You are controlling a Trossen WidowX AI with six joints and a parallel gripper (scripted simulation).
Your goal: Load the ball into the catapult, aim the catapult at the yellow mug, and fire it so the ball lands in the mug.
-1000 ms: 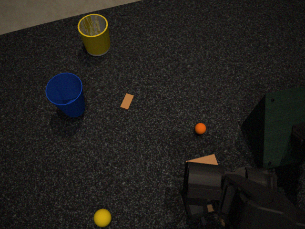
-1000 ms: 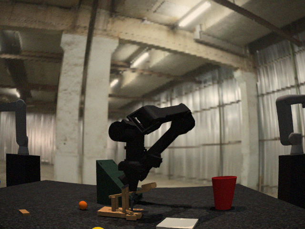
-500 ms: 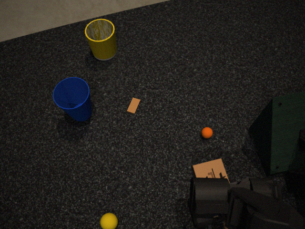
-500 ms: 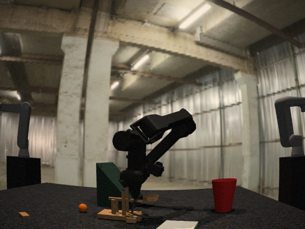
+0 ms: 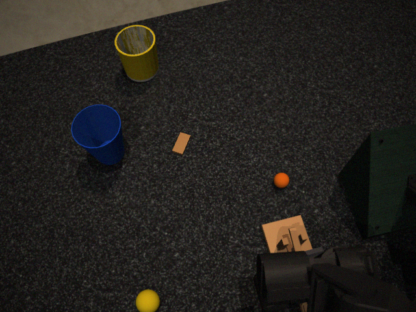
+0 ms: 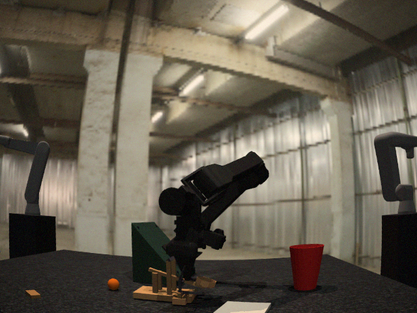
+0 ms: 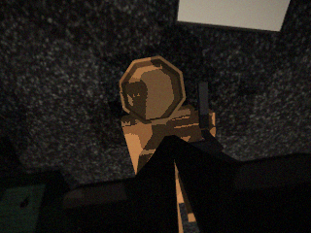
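Now: gripper tip 20 mm to the left of the catapult and 10 mm short of it. Also, from my gripper tip: white tile: 130 mm to the left, 80 mm ahead, 50 mm below; orange ball: 210 mm to the right, 40 mm below, 30 mm behind; yellow ball: 270 mm ahead, 30 mm to the right, 30 mm below.
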